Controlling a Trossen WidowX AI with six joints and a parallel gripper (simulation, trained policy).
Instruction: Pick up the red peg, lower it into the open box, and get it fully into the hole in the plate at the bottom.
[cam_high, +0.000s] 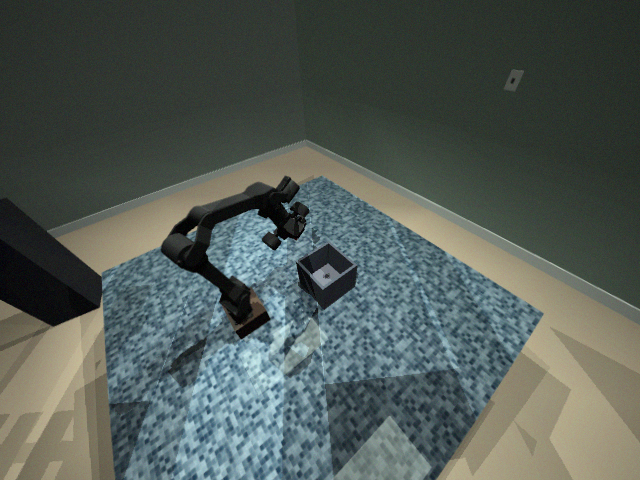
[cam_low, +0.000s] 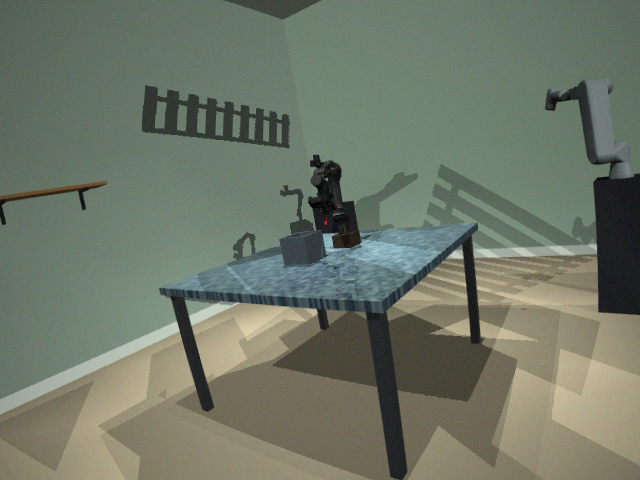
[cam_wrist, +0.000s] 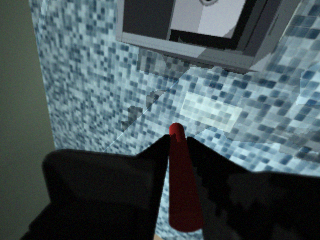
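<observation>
Now: gripper tip 150 mm above the light grey plate, 140 mm to the left of it and 60 mm short of it. The rest, counted from my gripper tip: red peg 20 mm above, 10 mm behind.
</observation>
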